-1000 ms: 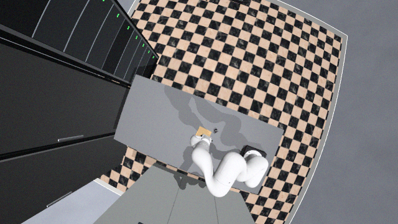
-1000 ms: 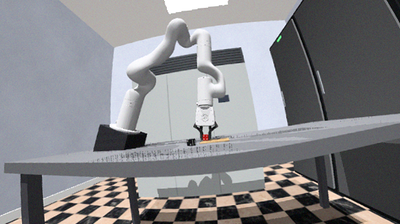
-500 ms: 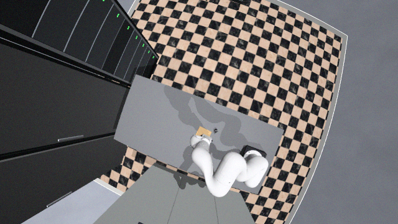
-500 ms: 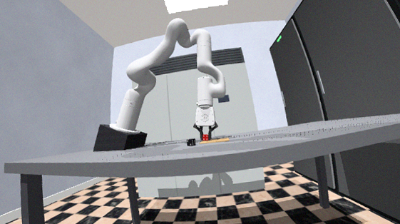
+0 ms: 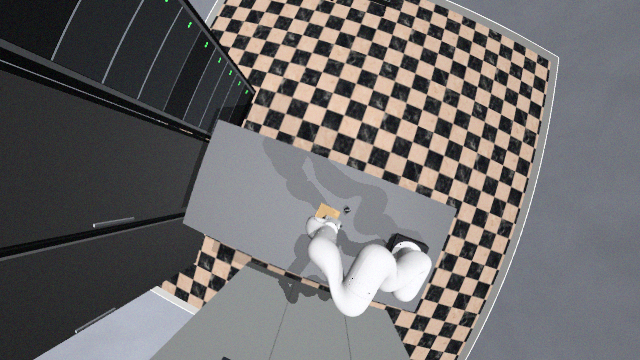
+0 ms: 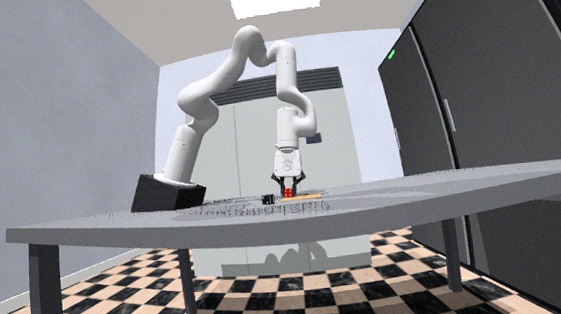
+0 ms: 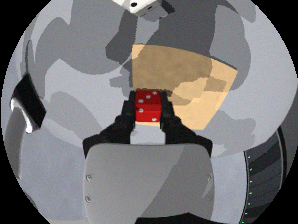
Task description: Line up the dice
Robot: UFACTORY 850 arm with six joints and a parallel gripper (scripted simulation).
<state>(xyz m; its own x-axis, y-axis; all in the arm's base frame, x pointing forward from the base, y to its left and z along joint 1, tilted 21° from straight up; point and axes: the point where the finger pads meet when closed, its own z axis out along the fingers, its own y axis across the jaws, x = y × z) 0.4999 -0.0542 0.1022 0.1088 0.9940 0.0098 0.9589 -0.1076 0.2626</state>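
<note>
The red die is 1 cm below my hand. From my hand the other things lie so: tan mat (5 cm ahead, 3 cm below, 1 cm to the right); black die (9 cm to the right, 7 cm behind, 2 cm below); white die (13 cm to the left, 2 cm below).
</note>
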